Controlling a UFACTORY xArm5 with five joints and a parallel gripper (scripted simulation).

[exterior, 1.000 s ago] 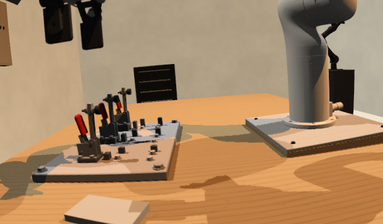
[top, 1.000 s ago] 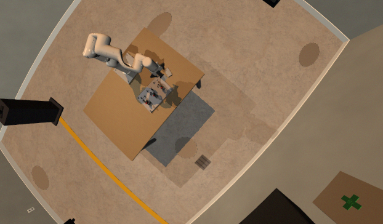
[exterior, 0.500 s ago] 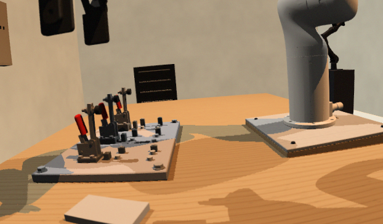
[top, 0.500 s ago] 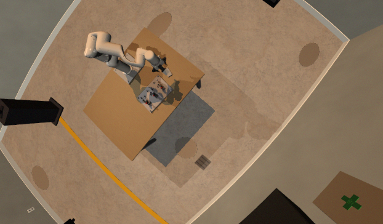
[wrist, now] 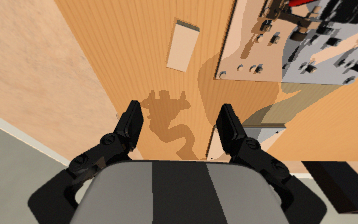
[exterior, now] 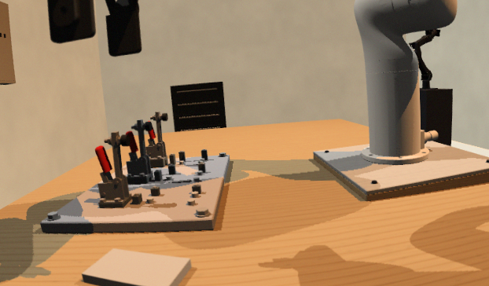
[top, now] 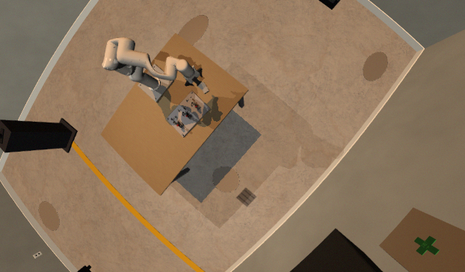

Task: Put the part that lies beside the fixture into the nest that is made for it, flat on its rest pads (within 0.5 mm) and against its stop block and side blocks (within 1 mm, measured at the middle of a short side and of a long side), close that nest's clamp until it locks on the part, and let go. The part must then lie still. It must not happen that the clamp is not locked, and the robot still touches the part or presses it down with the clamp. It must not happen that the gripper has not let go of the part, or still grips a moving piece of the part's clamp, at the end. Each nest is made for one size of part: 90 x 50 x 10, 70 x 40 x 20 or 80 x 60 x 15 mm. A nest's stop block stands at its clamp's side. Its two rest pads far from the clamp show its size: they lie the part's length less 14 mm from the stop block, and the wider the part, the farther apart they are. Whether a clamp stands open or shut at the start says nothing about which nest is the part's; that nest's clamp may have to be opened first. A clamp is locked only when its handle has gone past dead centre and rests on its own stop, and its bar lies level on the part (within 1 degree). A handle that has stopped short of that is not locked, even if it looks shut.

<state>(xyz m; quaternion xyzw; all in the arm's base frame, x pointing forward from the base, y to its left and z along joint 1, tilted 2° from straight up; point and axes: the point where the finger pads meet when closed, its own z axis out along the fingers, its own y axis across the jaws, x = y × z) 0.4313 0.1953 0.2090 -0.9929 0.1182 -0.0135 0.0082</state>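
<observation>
Right now my hand is 21 cm above the flat tan part. Also, from my hand: fixture plate 1 cm behind, 27 cm to the right, 21 cm below; then clamp 4 cm ahead, 17 cm to the right, 16 cm below.
</observation>
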